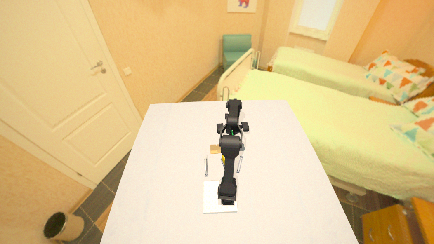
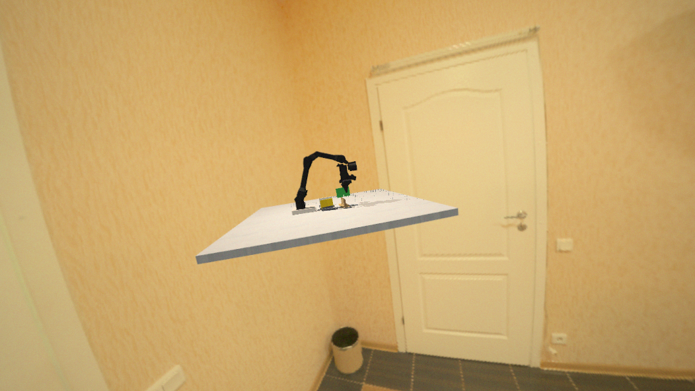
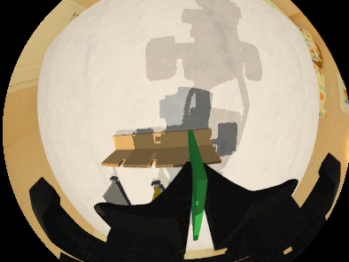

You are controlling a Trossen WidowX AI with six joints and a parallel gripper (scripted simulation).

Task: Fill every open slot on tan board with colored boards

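My gripper tip is 30 mm past the green board. Also, from my gripper tip: yellow board (160 mm behind, 50 mm to the left, 80 mm below); then tan board (30 mm behind, 50 mm to the left, 80 mm below).
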